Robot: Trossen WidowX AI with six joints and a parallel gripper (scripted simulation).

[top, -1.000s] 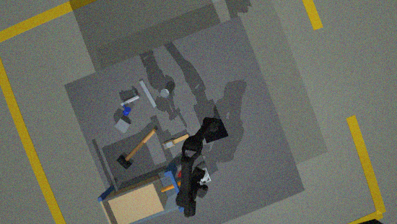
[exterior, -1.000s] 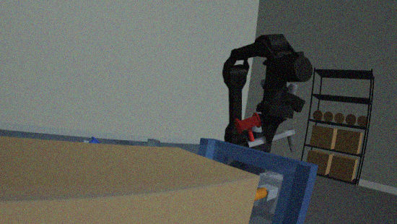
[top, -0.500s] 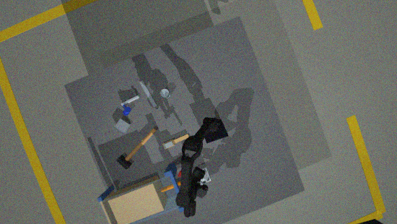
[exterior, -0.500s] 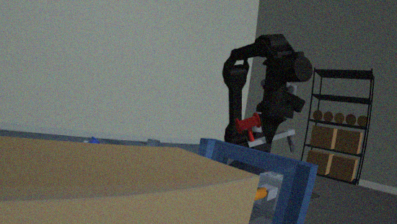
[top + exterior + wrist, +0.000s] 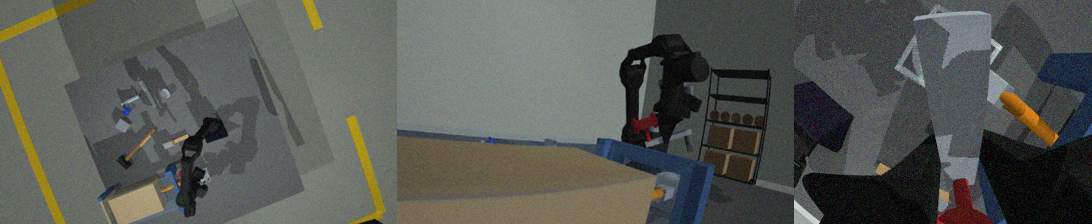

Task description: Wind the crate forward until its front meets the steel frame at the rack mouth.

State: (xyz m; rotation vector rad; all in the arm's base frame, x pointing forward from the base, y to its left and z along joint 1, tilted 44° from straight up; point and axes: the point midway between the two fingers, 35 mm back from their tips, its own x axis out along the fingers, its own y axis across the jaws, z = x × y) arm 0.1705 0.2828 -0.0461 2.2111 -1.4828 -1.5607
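My gripper tip is now 1 cm short of the winch handle and 2 cm below it. Also, from my gripper tip: blue steel frame 12 cm ahead, 6 cm to the left, 6 cm below; red knob 4 cm ahead, 3 cm to the right, 3 cm above; winch 6 cm behind, 3 cm to the left, 14 cm below.
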